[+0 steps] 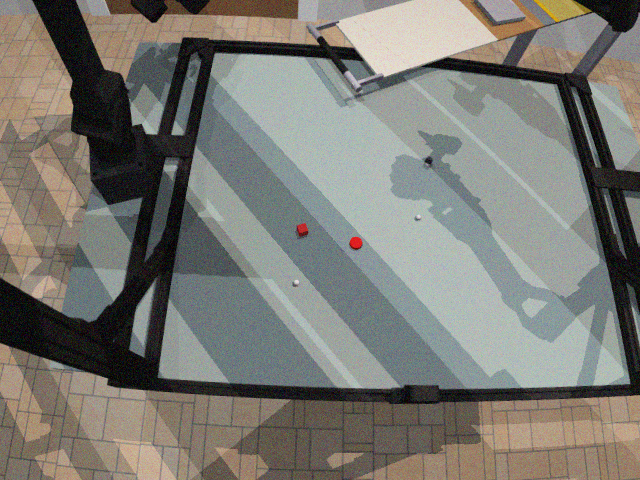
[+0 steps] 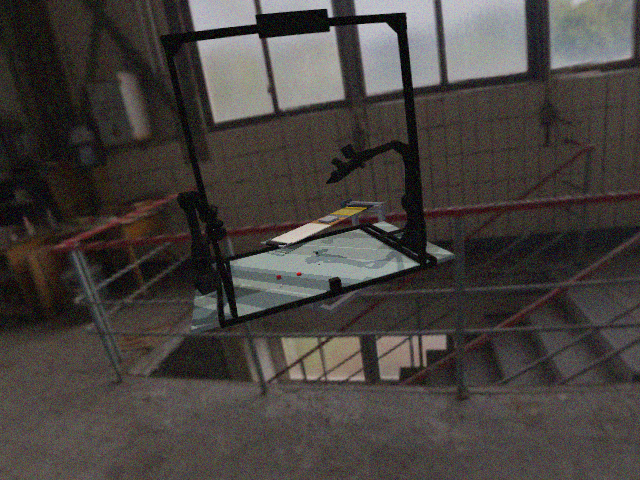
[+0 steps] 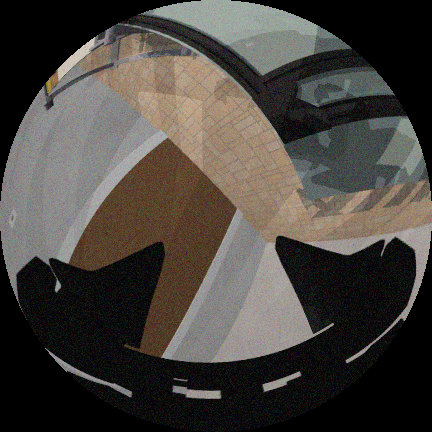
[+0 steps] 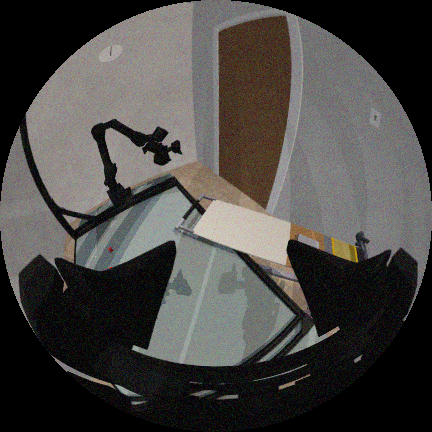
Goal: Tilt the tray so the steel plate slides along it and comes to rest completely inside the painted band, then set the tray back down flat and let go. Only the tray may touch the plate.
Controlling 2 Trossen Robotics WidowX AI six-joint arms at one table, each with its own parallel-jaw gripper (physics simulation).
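Note:
The long tray (image 1: 413,38) (image 2: 299,234) (image 4: 245,230) lies at the table's far edge, with a bar handle (image 1: 333,55) (image 4: 187,217) at its near-left end. The grey steel plate (image 1: 498,11) (image 2: 328,219) (image 4: 307,239) lies on the brown stretch between the pale part and the yellow painted band (image 1: 560,7) (image 2: 348,211) (image 4: 344,249), outside the band. My left gripper (image 1: 170,6) (image 3: 220,245) is open and empty, past the table's far-left corner. My right gripper (image 2: 330,178) (image 4: 233,246) is open and empty, high above the table, apart from the tray. Whether the tray is exactly level I cannot tell.
A red cube (image 1: 302,229) (image 2: 279,277), a red disc (image 1: 355,242) (image 2: 298,274), two white beads (image 1: 418,217) (image 1: 295,283) and a black bead (image 1: 428,161) lie on the glassy table. A black frame (image 1: 279,395) borders it. Grey legs (image 1: 519,47) stand beneath the tray's far part.

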